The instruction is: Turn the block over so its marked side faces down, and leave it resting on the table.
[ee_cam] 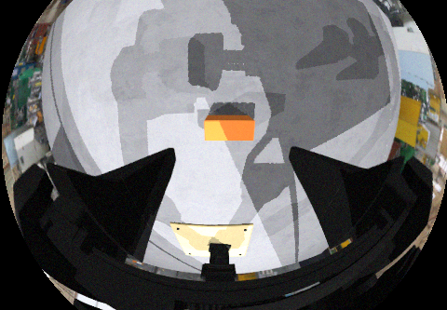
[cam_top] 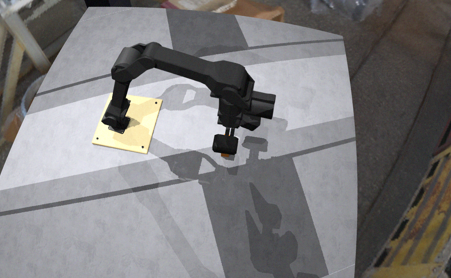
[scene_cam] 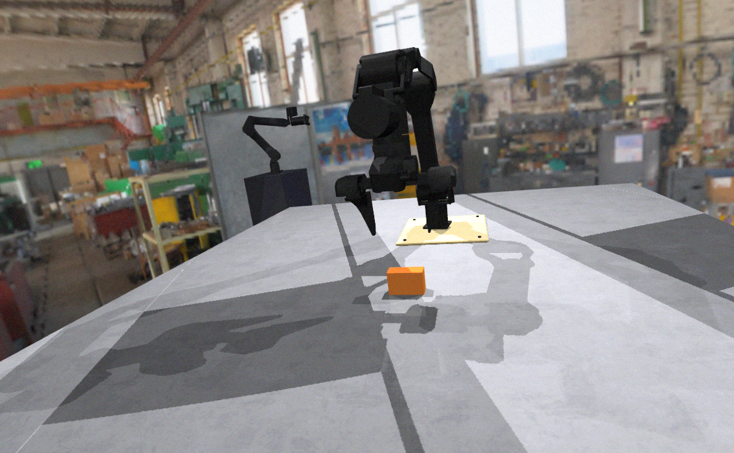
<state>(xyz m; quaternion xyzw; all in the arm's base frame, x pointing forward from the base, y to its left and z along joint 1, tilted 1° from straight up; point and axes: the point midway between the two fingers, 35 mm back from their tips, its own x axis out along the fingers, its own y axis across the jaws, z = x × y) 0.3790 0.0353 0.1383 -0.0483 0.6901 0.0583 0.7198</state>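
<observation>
Right now the orange block is 1 cm behind my gripper tip and 8 cm below it.
</observation>
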